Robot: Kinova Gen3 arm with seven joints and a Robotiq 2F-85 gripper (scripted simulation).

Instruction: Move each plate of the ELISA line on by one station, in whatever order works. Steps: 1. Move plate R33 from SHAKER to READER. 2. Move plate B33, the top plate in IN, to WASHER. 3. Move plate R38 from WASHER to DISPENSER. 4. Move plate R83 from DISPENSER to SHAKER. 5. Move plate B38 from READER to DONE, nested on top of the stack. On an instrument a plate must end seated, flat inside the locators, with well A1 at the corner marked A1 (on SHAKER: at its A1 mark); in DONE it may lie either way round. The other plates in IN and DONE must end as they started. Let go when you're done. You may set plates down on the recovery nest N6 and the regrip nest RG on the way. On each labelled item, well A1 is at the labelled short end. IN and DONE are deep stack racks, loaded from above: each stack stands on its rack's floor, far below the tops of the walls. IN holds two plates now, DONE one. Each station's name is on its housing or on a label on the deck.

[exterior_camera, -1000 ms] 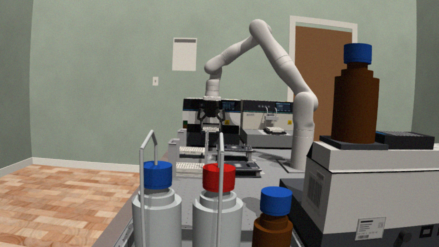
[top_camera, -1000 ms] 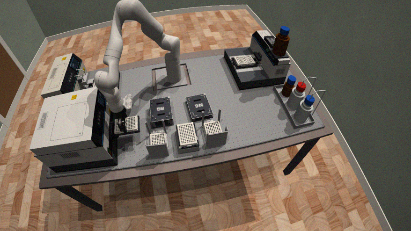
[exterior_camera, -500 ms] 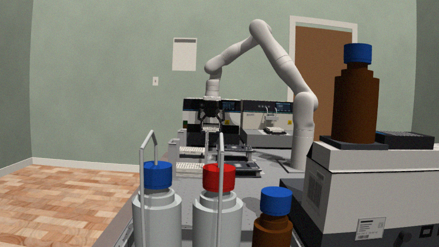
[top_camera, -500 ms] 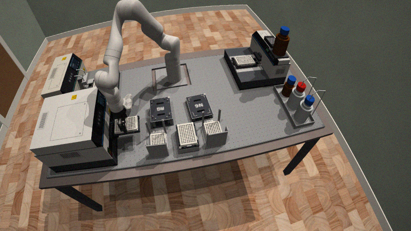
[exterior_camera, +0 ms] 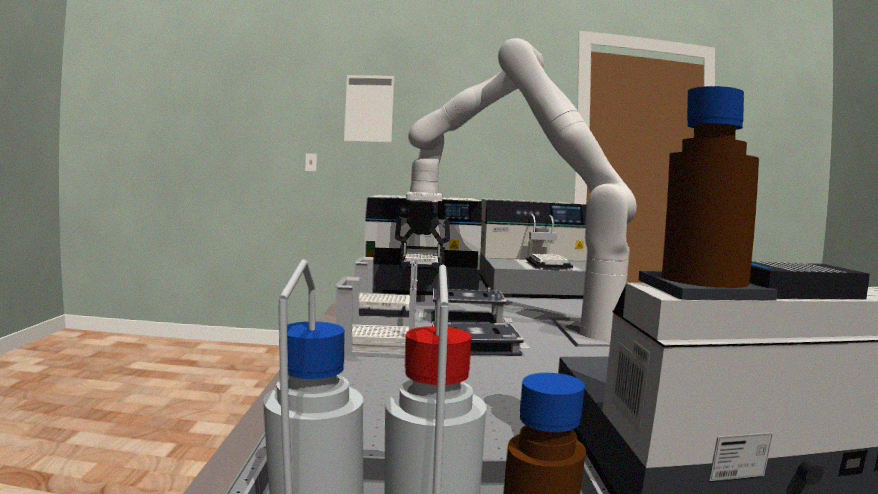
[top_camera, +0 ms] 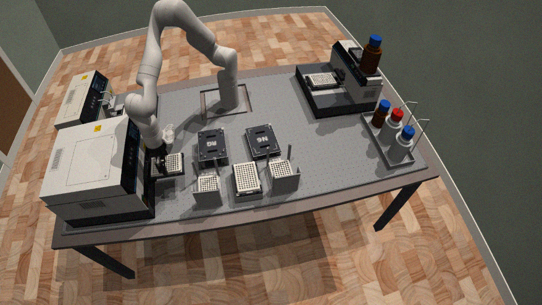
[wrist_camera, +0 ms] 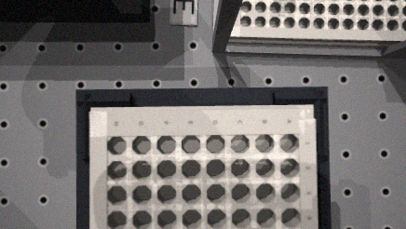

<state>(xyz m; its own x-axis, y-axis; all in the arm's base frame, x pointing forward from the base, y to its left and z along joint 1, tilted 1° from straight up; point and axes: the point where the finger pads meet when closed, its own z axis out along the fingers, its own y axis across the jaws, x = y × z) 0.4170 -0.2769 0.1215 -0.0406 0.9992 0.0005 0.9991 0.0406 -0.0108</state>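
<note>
Now: the dark reader tray 20 mm below my hand. From my hand the other things lie so: regrip nest RG 180 mm to the left, 120 mm behind, 70 mm below; reader housing 290 mm to the right, 110 mm above, 10 mm ahead; washer nest 370 mm behind, 200 mm to the right, 30 mm below.
</note>
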